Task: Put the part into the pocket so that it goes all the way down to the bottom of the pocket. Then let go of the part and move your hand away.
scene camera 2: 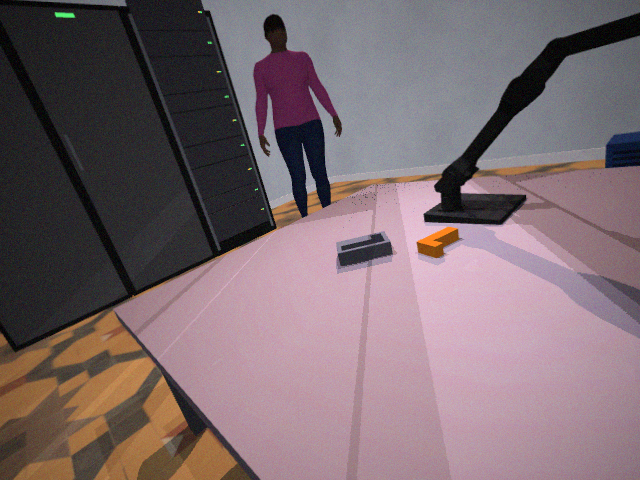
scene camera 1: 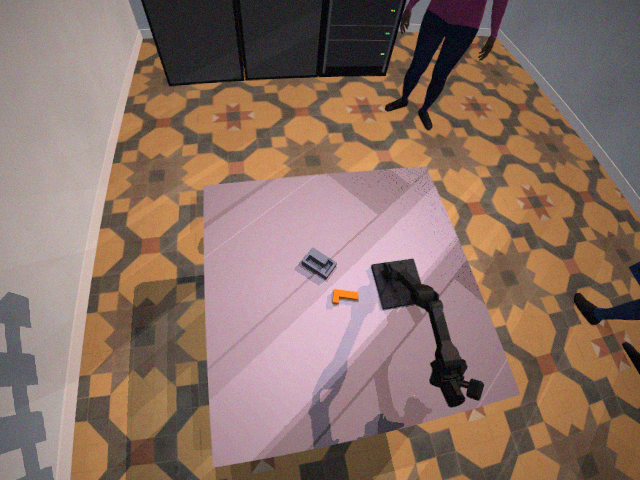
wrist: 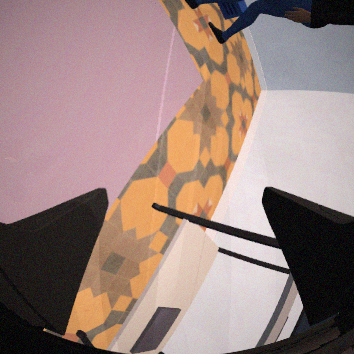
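Pixels of known places: gripper, between the fingertips: (scene camera 1: 464,390) (wrist: 186,195); arm's base, origin of its link: (scene camera 2: 451,207) (scene camera 1: 388,273).
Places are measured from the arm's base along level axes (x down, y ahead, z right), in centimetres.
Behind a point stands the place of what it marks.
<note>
The orange L-shaped part (scene camera 1: 346,295) {x -0.6, y 23.6, z -3.4 cm} (scene camera 2: 431,244) {x -0.6, y 29.2, z -2.9 cm} lies flat on the pink table, between the pocket block and the arm's base and apart from both. The grey pocket block (scene camera 1: 323,257) {x -1.2, y 26.6, z 17.3 cm} (scene camera 2: 366,254) {x 0.8, y 32.7, z 13.1 cm} sits on the table with its L-shaped pocket facing up; the pocket holds no part. My gripper (scene camera 1: 454,397) {x -16.9, y 1.3, z -56.5 cm} (wrist: 186,195) {x -16.9, y 1.3, z -56.5 cm} is open and empty, with its fingers wide apart in the wrist view. It hangs high over the table's near right corner in scene camera 1, far from the part and the block. The gripper is outside scene camera 2's view.
The arm's black base plate (scene camera 1: 397,297) {x 0.8, y 1.1, z -12.0 cm} (scene camera 2: 473,214) {x 0.5, y 5.9, z -7.3 cm} stands on the pink table (scene camera 1: 242,310) {x 2.4, y 68.9, z 6.2 cm} (scene camera 2: 289,361) {x 2.4, y 70.5, z 8.6 cm}, right of the part. Dark server cabinets (scene camera 1: 281,38) (scene camera 2: 87,129) and a person in a magenta top (scene camera 1: 457,10) (scene camera 2: 288,87) stand beyond the table. Another person's legs show at scene camera 1's right edge.
</note>
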